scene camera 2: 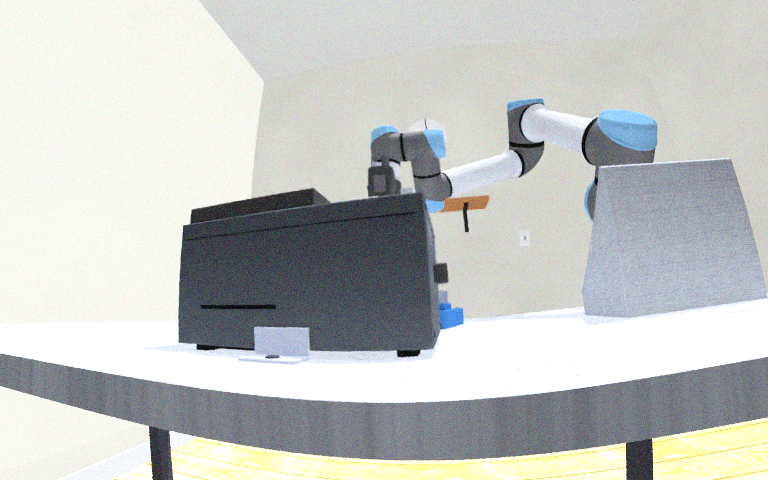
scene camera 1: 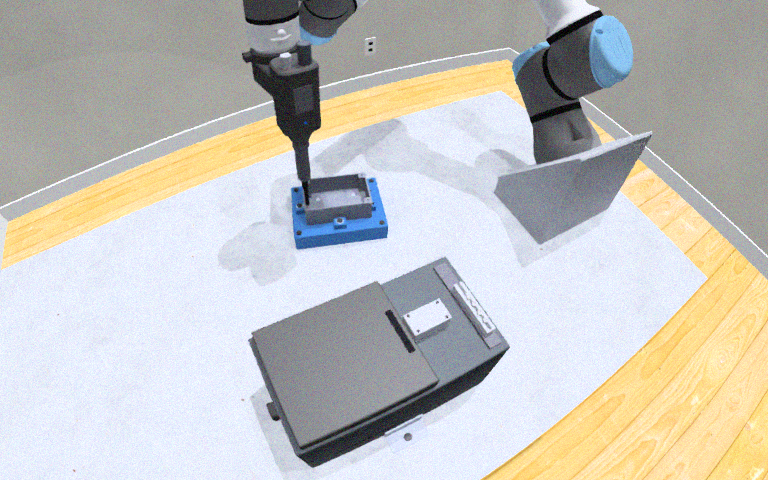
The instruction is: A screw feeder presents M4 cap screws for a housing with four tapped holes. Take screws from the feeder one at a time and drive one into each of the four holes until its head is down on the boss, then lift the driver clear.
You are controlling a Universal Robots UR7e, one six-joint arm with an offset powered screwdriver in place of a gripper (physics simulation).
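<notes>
The grey open-topped housing (scene camera 1: 338,212) sits in a blue fixture (scene camera 1: 340,233) (scene camera 2: 451,317) on the table in scene camera 1. My screwdriver (scene camera 1: 307,203) points straight down, its thin dark bit at the near left corner of the housing. The bit hides that corner's boss, and I cannot tell whether a screw is on the tip. Pale bosses show at the right corners; whether screws are in them is too small to tell. The screw feeder (scene camera 1: 345,362) (scene camera 2: 305,277) is a large dark box nearer the camera. In scene camera 2 it hides the bit and most of the fixture.
A grey slanted panel (scene camera 1: 572,195) (scene camera 2: 679,237) stands right of the fixture, in front of the arm's base. A white block (scene camera 1: 427,318) and a slotted white rail (scene camera 1: 474,308) are on the feeder's top. A small bracket (scene camera 1: 405,434) (scene camera 2: 281,340) stands beside the feeder.
</notes>
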